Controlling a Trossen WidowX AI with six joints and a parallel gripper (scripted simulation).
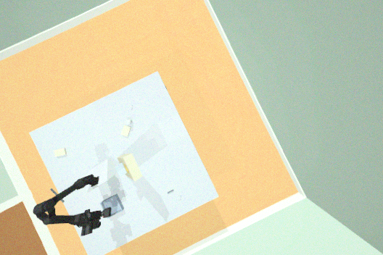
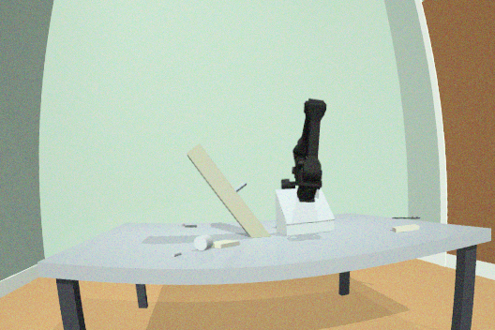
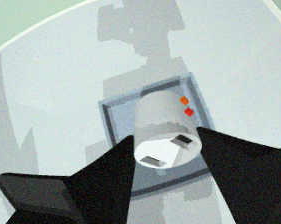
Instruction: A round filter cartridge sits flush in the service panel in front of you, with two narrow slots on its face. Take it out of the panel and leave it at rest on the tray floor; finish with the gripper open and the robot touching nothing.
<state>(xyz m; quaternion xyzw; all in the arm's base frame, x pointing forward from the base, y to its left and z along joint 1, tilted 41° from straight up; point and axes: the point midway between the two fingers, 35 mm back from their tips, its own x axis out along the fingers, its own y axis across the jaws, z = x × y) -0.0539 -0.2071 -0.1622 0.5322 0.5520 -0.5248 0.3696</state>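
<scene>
My gripper tip is right at the round white filter cartridge. Also, from my gripper tip: grey square tray (110 mm below); then beige service panel (380 mm ahead, 270 mm to the left, 70 mm above).
</scene>
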